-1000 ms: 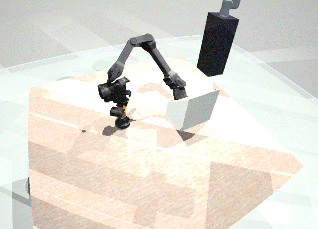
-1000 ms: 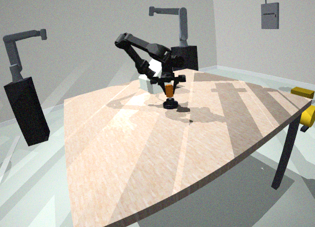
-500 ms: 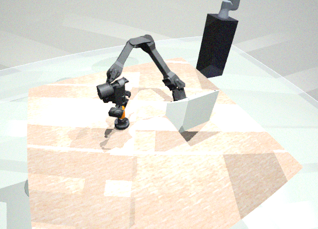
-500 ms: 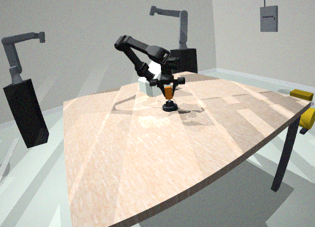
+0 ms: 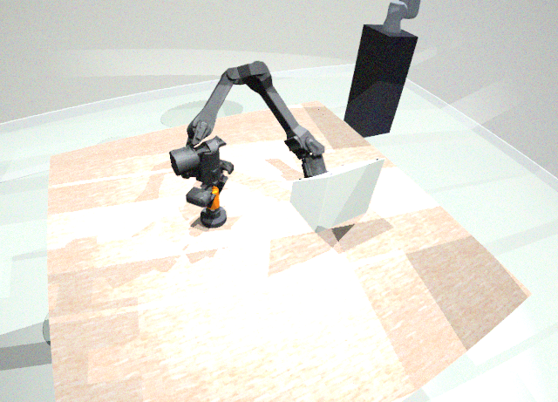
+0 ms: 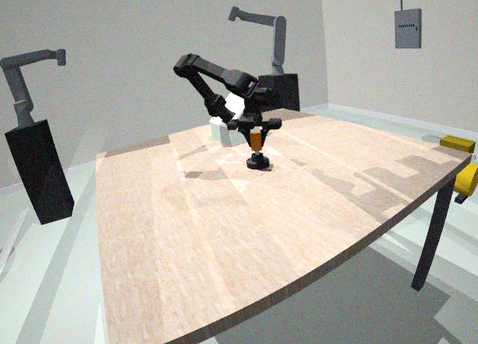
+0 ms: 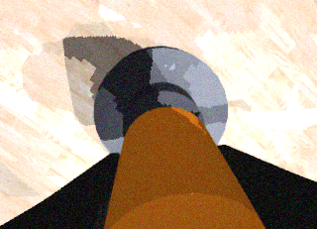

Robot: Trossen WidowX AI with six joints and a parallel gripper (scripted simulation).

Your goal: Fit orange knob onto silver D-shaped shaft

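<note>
Now: gripper tip 40 mm above the round pedestal. Also, from my gripper tip: orange knob: 30 mm above.
</note>
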